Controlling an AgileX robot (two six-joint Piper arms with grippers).
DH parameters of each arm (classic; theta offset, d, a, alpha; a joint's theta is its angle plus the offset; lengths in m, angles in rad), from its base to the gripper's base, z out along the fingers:
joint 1: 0 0.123 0 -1.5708
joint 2: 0.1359 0 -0.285 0
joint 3: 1.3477 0 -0.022 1.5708
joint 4: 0 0.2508 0 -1.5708
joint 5: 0 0 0.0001 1.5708
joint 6: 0 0.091 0 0
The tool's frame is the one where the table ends.
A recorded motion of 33 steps. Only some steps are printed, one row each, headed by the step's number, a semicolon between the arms.
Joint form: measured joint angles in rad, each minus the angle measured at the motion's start. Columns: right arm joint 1, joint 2, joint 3, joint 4, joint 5, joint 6; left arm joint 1, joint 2, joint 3, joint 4, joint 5, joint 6.
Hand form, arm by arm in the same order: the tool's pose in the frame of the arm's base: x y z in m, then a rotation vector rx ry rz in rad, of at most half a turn. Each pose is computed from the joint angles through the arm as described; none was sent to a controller.
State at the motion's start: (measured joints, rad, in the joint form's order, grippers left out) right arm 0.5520 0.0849 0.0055 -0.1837 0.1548 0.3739; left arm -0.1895 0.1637 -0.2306 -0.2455 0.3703 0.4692
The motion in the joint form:
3: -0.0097 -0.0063 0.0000 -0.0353 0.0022 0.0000; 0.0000 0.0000 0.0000 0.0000 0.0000 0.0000
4: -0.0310 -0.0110 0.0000 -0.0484 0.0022 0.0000; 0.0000 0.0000 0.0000 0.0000 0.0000 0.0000
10: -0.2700 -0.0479 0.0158 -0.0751 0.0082 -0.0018; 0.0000 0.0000 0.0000 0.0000 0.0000 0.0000
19: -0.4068 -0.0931 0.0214 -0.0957 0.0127 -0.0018; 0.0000 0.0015 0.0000 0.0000 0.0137 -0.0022
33: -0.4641 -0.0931 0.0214 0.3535 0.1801 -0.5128; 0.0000 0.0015 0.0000 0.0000 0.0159 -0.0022
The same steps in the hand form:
3: 0.0549 0.0294 0.1927 -0.3087 1.7180 0.4867; 0.0583 -0.0193 0.2487 0.4402 1.7208 -0.0420
4: 0.0553 0.0279 0.1931 -0.2986 1.7118 0.4611; 0.0583 -0.0193 0.2487 0.4402 1.7208 -0.0420
10: 0.0582 0.0129 0.1895 -0.1099 1.7028 0.2621; 0.0583 -0.0193 0.2487 0.4402 1.7208 -0.0420
19: 0.0565 0.0040 0.1899 -0.0057 1.6653 0.1449; 0.0581 -0.0196 0.2474 0.4442 1.7351 -0.0464
33: 0.0531 0.0098 0.1748 -0.0998 1.8315 0.1279; 0.0581 -0.0196 0.2472 0.4451 1.7371 -0.0468

